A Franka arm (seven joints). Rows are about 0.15 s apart.
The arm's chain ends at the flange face. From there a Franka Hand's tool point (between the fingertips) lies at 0.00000 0.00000 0.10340 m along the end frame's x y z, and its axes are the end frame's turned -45 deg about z.
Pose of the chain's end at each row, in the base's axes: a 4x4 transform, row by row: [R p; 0 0 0 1], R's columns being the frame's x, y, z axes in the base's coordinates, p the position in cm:
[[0.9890 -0.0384 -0.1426 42.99], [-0.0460 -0.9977 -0.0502 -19.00], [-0.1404 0.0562 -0.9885 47.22], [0 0 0 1]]
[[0.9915 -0.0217 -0.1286 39.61], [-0.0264 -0.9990 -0.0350 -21.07], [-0.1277 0.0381 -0.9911 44.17], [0 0 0 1]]
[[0.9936 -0.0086 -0.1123 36.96], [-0.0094 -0.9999 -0.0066 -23.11], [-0.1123 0.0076 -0.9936 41.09], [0 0 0 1]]
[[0.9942 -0.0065 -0.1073 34.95], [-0.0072 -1.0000 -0.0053 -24.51], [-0.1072 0.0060 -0.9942 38.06], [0 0 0 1]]
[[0.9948 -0.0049 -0.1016 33.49], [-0.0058 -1.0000 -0.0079 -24.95], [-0.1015 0.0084 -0.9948 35.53], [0 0 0 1]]
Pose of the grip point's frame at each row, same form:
[[0.7265 0.6722 -0.1426 41.52], [0.6730 -0.7380 -0.0502 -19.52], [-0.1390 -0.0595 -0.9885 37.00], [0 0 0 1]]
[[0.7164 0.6858 -0.1286 38.28], [0.6877 -0.7251 -0.0350 -21.43], [-0.1172 -0.0634 -0.9911 33.92], [0 0 0 1]]
[[0.7087 0.6965 -0.1123 35.80], [0.7004 -0.7137 -0.0066 -23.18], [-0.0848 -0.0740 -0.9936 30.82], [0 0 0 1]]
[[0.7076 0.6984 -0.1073 33.84], [0.7020 -0.7122 -0.0053 -24.56], [-0.0800 -0.0716 -0.9942 27.78], [0 0 0 1]]
[[0.7069 0.7000 -0.1016 32.44], [0.7030 -0.7112 -0.0079 -25.03], [-0.0777 -0.0658 -0.9948 25.24], [0 0 0 1]]

